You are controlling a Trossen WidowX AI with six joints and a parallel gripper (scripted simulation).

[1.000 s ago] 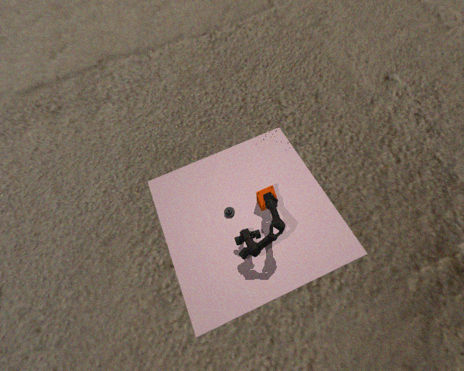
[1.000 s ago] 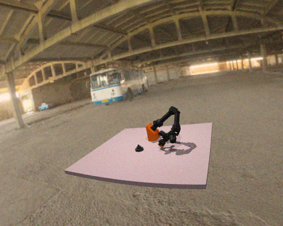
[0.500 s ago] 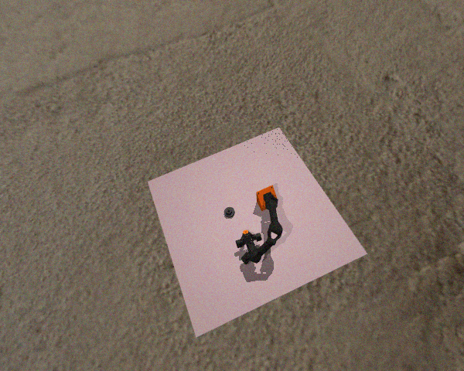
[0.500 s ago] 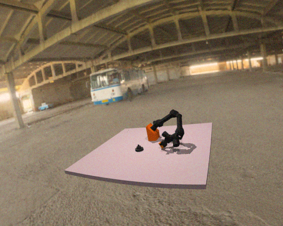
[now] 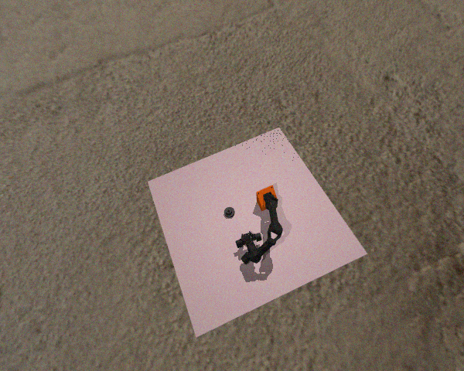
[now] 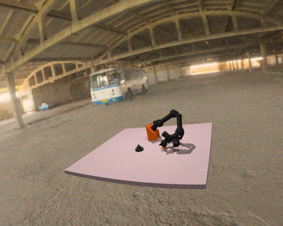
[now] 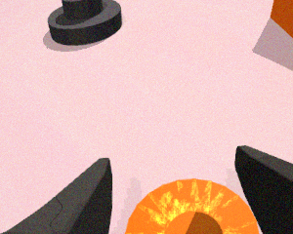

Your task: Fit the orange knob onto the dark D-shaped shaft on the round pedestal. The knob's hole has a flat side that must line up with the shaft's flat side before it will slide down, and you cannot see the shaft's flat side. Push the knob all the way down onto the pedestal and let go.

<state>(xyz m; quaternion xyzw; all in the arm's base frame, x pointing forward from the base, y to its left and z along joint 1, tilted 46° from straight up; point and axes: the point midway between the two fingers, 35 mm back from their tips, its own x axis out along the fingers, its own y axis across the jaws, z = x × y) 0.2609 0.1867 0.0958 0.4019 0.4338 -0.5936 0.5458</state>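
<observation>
Right now the orange knob is 4 cm to the left of my gripper tip and 1 cm below it. Also, from my gripper tip: round pedestal 22 cm to the right, 5 cm ahead, 1 cm below.
</observation>
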